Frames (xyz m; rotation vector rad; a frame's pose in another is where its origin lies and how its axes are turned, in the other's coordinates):
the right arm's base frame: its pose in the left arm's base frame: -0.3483 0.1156 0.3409 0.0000 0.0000 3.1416
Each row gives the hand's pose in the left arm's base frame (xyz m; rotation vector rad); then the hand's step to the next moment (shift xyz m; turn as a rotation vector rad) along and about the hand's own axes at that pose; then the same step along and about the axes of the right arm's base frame.
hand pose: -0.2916 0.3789 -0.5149 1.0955 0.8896 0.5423
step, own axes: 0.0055 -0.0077 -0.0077 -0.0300 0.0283 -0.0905
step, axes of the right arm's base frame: 0.0037 -0.0053 -0.0104 0.0907 -0.0356 0.0201
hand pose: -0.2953 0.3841 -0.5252 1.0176 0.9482 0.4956
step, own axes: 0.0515 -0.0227 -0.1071 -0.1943 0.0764 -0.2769
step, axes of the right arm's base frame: 0.0654 -0.0798 -0.0631 0.3318 -0.0288 0.0965
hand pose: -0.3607 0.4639 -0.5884 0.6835 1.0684 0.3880
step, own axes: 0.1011 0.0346 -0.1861 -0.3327 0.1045 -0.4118
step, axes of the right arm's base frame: 0.1208 -0.1457 -0.1011 0.5132 -0.0099 0.1666
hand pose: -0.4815 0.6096 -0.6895 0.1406 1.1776 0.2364
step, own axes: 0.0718 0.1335 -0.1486 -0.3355 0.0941 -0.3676
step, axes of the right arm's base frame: 0.1262 -0.1453 -0.0896 0.4721 0.0002 0.1834
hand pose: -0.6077 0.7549 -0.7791 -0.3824 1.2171 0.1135
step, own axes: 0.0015 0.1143 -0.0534 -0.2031 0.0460 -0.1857
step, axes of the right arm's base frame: 0.0800 -0.0877 -0.0428 0.2498 -0.0024 0.1242
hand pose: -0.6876 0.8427 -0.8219 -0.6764 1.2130 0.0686
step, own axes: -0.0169 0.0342 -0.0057 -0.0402 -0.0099 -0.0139
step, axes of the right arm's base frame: 0.0247 -0.0296 -0.0014 0.0227 0.0031 0.0372
